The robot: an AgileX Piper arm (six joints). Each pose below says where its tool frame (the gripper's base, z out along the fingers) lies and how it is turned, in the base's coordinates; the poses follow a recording.
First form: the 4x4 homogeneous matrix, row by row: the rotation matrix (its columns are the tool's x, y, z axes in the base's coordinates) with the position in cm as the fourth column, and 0 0 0 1 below. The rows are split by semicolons.
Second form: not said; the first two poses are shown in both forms.
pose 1, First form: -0.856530 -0.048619 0.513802 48.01; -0.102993 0.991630 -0.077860 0.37; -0.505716 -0.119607 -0.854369 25.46; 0 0 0 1
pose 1, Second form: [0.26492 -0.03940 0.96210 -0.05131 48.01 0.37 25.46]
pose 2, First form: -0.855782 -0.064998 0.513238 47.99; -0.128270 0.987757 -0.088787 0.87; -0.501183 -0.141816 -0.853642 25.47; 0 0 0 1
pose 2, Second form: [0.26379 -0.05026 0.96140 -0.05997 47.99 0.87 25.47]
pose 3, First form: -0.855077 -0.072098 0.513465 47.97; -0.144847 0.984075 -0.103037 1.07; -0.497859 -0.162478 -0.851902 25.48; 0 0 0 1
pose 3, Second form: [0.26320 -0.05646 0.96061 -0.06910 47.97 1.07 25.48]
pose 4, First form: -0.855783 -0.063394 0.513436 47.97; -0.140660 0.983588 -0.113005 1.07; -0.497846 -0.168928 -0.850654 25.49; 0 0 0 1
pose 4, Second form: [0.26323 -0.05311 0.96047 -0.07338 47.97 1.07 25.49]
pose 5, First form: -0.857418 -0.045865 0.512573 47.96; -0.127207 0.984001 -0.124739 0.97; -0.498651 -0.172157 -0.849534 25.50; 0 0 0 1
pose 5, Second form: [0.26318 -0.04504 0.96059 -0.07727 47.96 0.97 25.50]
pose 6, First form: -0.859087 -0.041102 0.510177 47.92; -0.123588 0.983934 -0.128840 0.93; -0.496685 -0.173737 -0.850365 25.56; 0 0 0 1
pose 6, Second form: [0.26196 -0.04285 0.96091 -0.07872 47.92 0.93 25.56]
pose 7, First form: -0.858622 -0.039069 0.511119 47.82; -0.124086 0.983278 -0.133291 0.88; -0.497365 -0.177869 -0.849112 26.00; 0 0 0 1
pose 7, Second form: [0.26246 -0.04246 0.96060 -0.08098 47.82 0.88 26.00]
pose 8, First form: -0.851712 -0.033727 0.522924 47.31; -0.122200 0.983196 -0.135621 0.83; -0.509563 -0.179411 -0.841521 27.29; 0 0 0 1
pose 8, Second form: [0.26924 -0.04066 0.95870 -0.08215 47.31 0.83 27.29]
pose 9, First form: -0.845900 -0.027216 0.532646 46.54; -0.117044 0.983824 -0.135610 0.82; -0.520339 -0.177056 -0.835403 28.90; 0 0 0 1
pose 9, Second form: [0.27501 -0.03768 0.95723 -0.08166 46.54 0.82 28.90]
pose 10, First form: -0.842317 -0.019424 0.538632 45.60; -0.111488 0.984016 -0.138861 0.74; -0.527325 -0.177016 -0.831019 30.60; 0 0 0 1
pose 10, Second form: [0.27869 -0.03423 0.95621 -0.08259 45.60 0.74 30.60]
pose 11, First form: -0.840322 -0.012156 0.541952 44.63; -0.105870 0.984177 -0.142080 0.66; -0.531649 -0.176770 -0.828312 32.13; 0 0 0 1
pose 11, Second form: [0.28087 -0.03088 0.95562 -0.08341 44.63 0.66 32.13]
